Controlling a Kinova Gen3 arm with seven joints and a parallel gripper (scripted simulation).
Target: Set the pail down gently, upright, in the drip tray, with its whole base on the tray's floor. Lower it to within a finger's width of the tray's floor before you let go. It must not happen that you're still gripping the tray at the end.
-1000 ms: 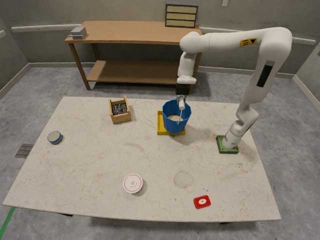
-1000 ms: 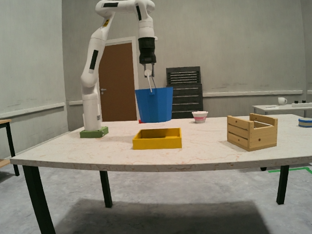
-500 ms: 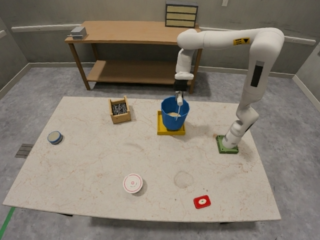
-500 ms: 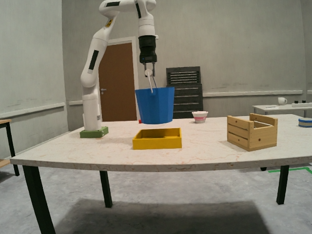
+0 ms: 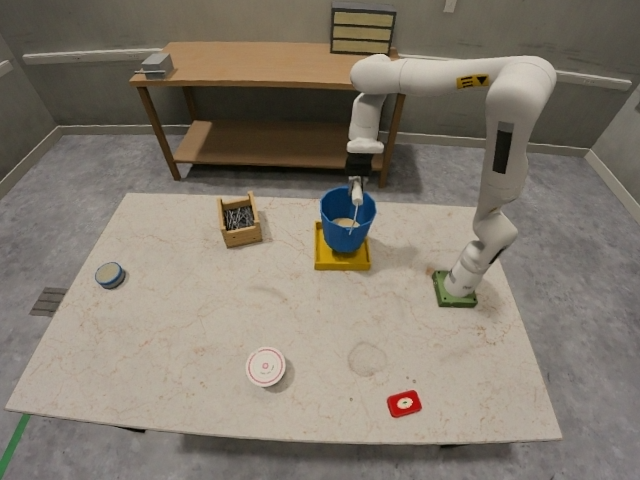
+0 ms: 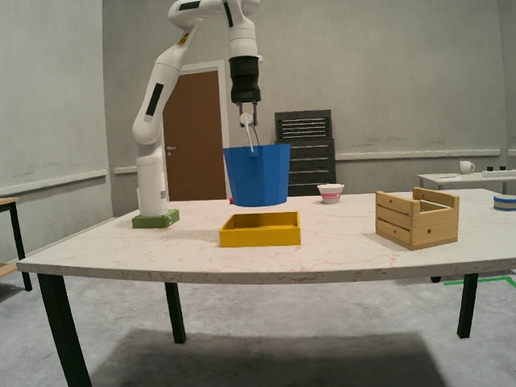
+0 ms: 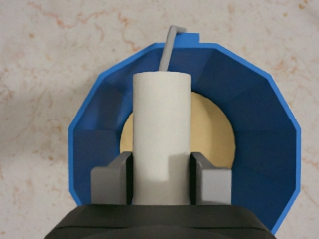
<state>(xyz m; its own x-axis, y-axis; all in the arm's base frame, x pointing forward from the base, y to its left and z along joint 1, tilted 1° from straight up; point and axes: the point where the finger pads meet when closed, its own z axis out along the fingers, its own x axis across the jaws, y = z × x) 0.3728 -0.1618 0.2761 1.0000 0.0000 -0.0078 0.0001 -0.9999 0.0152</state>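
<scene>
Right now the blue pail is 90 mm below my hand and 10 mm ahead of it. Also, from my hand: yellow drip tray (300 mm below, 20 mm to the right, 20 mm ahead); white round container (440 mm to the left, 270 mm below, 250 mm ahead); pail handle (30 mm below, 10 mm ahead).
</scene>
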